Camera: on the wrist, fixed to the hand. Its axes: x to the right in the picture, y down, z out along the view.
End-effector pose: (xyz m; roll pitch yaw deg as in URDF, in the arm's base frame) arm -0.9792 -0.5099 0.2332 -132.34 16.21 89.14
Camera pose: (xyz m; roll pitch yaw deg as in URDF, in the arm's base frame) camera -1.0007 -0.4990 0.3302 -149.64 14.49 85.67
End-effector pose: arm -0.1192 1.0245 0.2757 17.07 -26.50 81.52
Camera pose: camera -0.0499 1.0312 0.2040 -0.24 -23.32 83.73
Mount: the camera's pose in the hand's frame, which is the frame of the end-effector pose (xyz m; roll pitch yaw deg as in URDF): -0.0169 -0.0856 -0.0487 -16.35 3.62 1.01
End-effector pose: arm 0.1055 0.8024 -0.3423 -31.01 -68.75 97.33
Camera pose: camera 0.2042 0.8067 -0.3572 -45.20 -65.11 94.95
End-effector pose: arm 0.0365 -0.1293 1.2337 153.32 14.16 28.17
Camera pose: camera -0.0233 -0.0497 1.2428 137.10 10.47 28.91
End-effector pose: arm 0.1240 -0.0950 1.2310 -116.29 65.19 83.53
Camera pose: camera 0.1390 -0.0140 1.2876 -140.38 64.24 75.01
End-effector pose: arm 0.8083 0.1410 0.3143 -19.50 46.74 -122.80
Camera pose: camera 0.7399 0.2139 0.3147 -36.19 50.49 -123.20
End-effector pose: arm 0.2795 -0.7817 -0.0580 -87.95 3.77 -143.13
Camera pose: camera 0.2575 -0.7335 0.0267 -104.60 4.90 -146.72
